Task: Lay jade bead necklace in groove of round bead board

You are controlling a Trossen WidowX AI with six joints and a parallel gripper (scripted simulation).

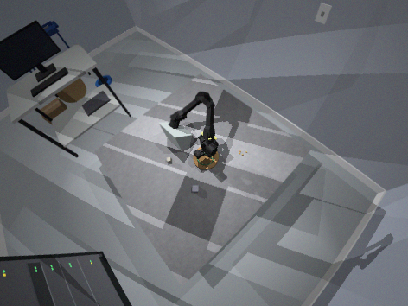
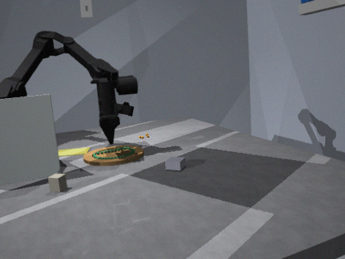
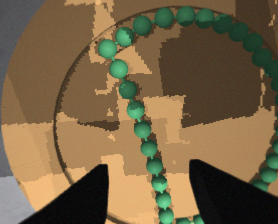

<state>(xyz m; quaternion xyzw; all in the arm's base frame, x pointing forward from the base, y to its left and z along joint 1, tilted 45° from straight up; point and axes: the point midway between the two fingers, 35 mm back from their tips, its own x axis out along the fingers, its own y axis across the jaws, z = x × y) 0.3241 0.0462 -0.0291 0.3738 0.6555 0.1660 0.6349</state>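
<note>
The yellow sheet is 15 cm to the left of my gripper tip, 11 cm behind it and 4 cm below it. Also, from my gripper tip: grey cube: 26 cm to the right, 10 cm ahead, 3 cm below; beige cube: 22 cm to the right, 21 cm behind, 3 cm below.
</note>
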